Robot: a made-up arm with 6 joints. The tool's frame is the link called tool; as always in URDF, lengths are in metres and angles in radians.
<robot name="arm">
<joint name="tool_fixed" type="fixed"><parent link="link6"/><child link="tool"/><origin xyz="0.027 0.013 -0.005" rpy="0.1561 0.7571 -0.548"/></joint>
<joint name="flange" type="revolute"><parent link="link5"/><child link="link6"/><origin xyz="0.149 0.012 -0.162" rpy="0 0 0"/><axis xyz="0 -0.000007 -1"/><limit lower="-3.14" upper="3.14" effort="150" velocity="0.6"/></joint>
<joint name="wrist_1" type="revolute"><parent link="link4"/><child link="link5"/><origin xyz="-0.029 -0.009 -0.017" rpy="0 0 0"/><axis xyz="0 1 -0.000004"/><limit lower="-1.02" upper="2.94" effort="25" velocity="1.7"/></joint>
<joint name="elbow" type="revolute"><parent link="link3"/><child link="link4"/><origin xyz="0.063 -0.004 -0.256" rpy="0 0 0"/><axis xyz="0 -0.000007 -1"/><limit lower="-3.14" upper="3.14" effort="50" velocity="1.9"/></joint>
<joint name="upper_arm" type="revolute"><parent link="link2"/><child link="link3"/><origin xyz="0.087 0.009 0.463" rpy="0 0 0"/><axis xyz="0 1 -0.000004"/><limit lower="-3.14" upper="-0.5" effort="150" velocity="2.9"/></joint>
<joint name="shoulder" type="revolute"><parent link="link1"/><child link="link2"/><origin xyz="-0.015 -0.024 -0.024" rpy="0 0 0"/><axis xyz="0 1 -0.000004"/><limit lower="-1.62" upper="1.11" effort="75" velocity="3"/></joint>
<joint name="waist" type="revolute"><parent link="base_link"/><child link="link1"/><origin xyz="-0.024 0.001 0.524" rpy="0 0 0"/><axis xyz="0 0 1"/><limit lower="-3.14" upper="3.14" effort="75" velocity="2"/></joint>
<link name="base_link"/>
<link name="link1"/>
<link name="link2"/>
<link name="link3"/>
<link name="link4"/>
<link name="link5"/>
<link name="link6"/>
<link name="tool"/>
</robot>
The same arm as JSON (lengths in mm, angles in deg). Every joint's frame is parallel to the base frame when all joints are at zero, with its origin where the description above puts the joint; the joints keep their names.
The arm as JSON. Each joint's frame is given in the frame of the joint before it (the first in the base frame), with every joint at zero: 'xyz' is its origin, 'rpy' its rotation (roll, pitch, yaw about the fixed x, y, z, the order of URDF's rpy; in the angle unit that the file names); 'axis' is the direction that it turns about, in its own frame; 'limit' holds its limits. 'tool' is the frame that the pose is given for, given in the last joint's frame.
{"units": {"length": "mm", "angle": "deg"}, "joints": [{"name": "waist", "type": "revolute", "origin": {"xyz": [-24.0, 1.0, 524.0], "rpy": [0.0, 0.0, 0.0]}, "axis": "+z", "limit": {"lower": -179.91, "upper": 179.91}}, {"name": "shoulder", "type": "revolute", "origin": {"xyz": [-15.0, -24.0, -24.0], "rpy": [0.0, 0.0, 0.0]}, "axis": "+y", "limit": {"lower": -92.82, "upper": 63.6}}, {"name": "upper_arm", "type": "revolute", "origin": {"xyz": [87.0, 9.0, 463.0], "rpy": [0.0, 0.0, 0.0]}, "axis": "+y", "limit": {"lower": -179.91, "upper": -28.65}}, {"name": "elbow", "type": "revolute", "origin": {"xyz": [63.0, -4.0, -256.0], "rpy": [0.0, 0.0, 0.0]}, "axis": "-z", "limit": {"lower": -179.91, "upper": 179.91}}, {"name": "wrist_1", "type": "revolute", "origin": {"xyz": [-29.0, -9.0, -17.0], "rpy": [0.0, 0.0, 0.0]}, "axis": "+y", "limit": {"lower": -58.44, "upper": 168.45}}, {"name": "flange", "type": "revolute", "origin": {"xyz": [149.0, 12.0, -162.0], "rpy": [0.0, 0.0, 0.0]}, "axis": "-z", "limit": {"lower": -179.91, "upper": 179.91}}], "tool": {"origin": {"xyz": [27.0, 13.0, -5.0], "rpy": [8.94, 43.38, -31.4]}}}
